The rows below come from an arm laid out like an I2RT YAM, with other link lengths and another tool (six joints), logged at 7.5 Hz.
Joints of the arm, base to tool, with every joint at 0 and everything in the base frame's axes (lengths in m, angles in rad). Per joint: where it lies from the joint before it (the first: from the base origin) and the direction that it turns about. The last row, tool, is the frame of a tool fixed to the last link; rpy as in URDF.
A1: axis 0 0 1 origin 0 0 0.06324
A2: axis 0 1 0 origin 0.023 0.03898 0.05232
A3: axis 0 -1 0 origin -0.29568 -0.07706 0
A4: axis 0 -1 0 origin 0.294 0.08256 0.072
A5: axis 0 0 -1 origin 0.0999 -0.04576 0.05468
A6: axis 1 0 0 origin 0.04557 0 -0.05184
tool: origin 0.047 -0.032 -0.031 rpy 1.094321 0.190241 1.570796
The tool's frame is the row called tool.
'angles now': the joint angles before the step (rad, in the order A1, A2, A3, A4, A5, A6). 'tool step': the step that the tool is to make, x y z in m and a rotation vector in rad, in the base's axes. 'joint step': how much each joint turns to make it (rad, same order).
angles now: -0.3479, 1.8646, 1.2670, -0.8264, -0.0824, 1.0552
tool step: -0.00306, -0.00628, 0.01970, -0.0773, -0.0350, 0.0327
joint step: -0.0003, -0.0603, -0.0030, -0.0004, 0.0540, -0.0431
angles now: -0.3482, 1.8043, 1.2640, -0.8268, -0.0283, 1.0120
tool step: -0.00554, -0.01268, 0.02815, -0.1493, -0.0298, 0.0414
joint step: 0.0003, -0.0784, 0.0028, 0.0000, 0.1164, -0.0714
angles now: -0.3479, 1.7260, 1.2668, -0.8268, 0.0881, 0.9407
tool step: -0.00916, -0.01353, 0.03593, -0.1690, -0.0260, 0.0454
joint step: -0.0002, -0.0911, 0.0064, -0.0012, 0.1269, -0.0931
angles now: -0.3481, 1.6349, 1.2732, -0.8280, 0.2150, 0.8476
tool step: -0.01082, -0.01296, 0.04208, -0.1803, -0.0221, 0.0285
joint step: 0.0008, -0.0902, 0.0183, 0.0012, 0.1352, -0.0973
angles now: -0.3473, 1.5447, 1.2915, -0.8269, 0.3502, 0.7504
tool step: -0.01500, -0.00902, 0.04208, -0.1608, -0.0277, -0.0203
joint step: -0.0004, -0.0862, 0.0195, 0.0001, 0.1316, -0.0615
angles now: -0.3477, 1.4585, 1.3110, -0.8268, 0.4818, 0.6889
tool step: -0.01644, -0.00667, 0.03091, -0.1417, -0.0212, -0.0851
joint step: -0.0003, -0.0598, 0.0124, 0.0000, 0.1517, -0.0072
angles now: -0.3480, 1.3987, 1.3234, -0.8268, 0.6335, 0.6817
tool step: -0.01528, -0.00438, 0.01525, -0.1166, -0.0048, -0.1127
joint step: 0.0006, -0.0338, -0.0066, 0.0000, 0.1552, 0.0261
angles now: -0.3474, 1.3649, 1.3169, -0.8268, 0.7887, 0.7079
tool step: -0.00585, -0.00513, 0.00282, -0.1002, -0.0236, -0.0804
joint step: -0.0003, -0.0242, -0.0435, 0.0721, 0.1176, 0.0047
